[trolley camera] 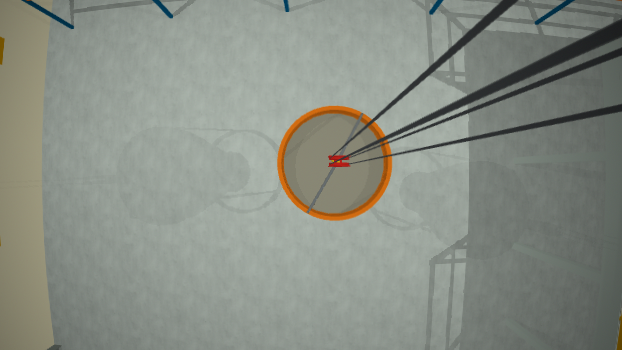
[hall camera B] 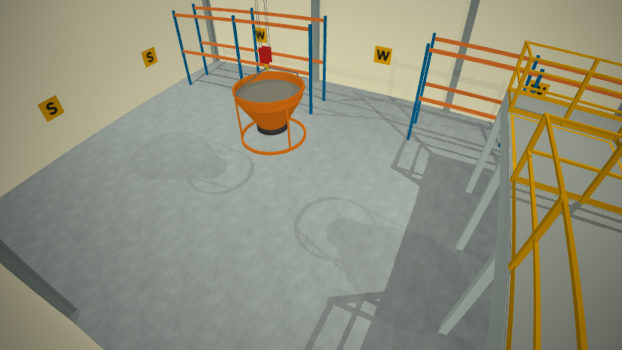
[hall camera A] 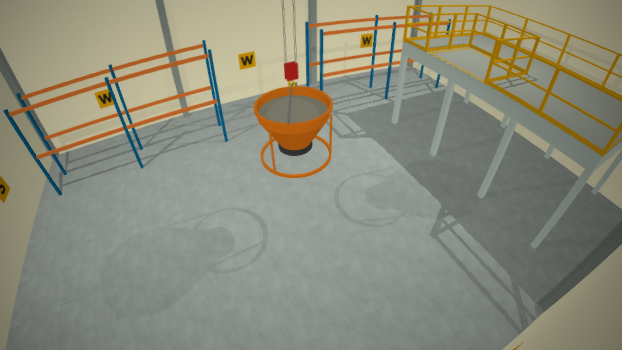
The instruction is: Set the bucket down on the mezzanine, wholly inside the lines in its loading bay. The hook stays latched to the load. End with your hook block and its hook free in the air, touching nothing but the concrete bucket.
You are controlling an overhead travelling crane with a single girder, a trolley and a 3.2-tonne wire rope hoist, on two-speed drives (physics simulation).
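The orange concrete bucket (hall camera A: 295, 136) (hall camera B: 270, 114) (trolley camera: 281, 163) hangs upright above the hall floor, filled with grey material, its ring base in the air. Its shadows lie apart from it on the floor. The red hook block (hall camera A: 291, 71) (hall camera B: 265, 55) is above it on the ropes. My hook (hall camera A: 292, 84) (hall camera B: 266, 67) (trolley camera: 338, 161) is shut on the bucket's grey bail, centred over the bucket. The mezzanine (hall camera A: 450, 71) (hall camera B: 498, 300) stands to the right of the bucket. Yellow lines of the loading bay (hall camera A: 452, 48) (hall camera B: 590, 138) show on its deck, partly behind railings.
Yellow railings (hall camera A: 549, 91) (hall camera B: 536, 260) edge the raised deck, with a yellow framed part projecting at its bucket-facing side. Grey legs (hall camera A: 497, 157) (hall camera B: 467, 297) carry it. Blue and orange racks (hall camera A: 124, 122) (hall camera B: 310, 70) stand along the W wall behind the bucket.
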